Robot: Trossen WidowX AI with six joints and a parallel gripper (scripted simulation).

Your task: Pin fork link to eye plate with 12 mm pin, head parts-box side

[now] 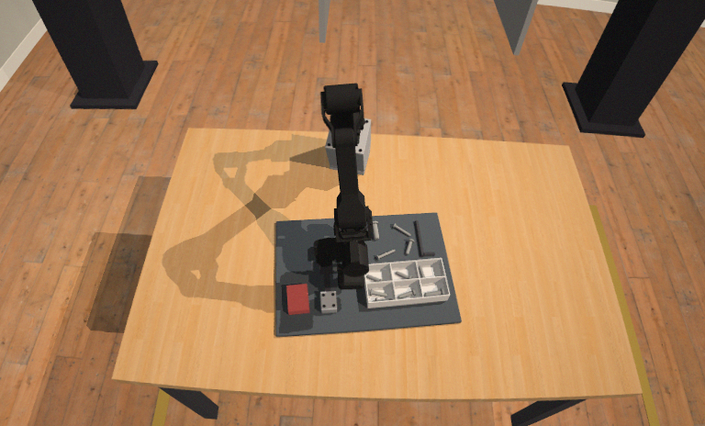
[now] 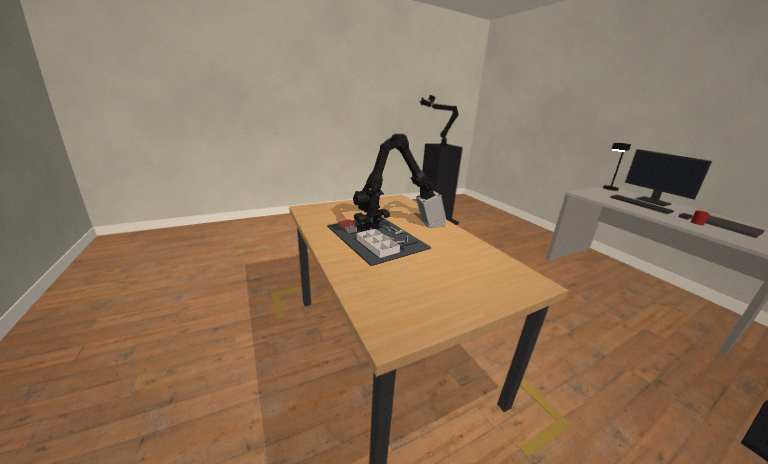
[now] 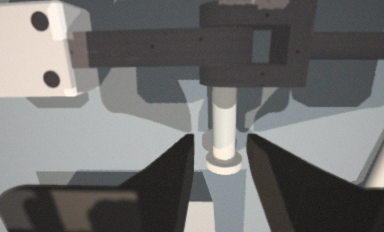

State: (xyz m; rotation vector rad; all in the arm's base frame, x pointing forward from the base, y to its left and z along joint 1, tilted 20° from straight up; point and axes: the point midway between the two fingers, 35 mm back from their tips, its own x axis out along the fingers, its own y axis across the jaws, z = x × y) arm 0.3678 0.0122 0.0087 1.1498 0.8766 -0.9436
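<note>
The pale pin is 3 cm below my hand and 1 cm to the right of it. From my hand the other things lie so: dark eye plate bar 5 cm to the right, 3 cm below, 2 cm ahead; light grey block 10 cm ahead, 4 cm to the right, 3 cm below; red block 12 cm to the right, 9 cm ahead, 3 cm below.
</note>
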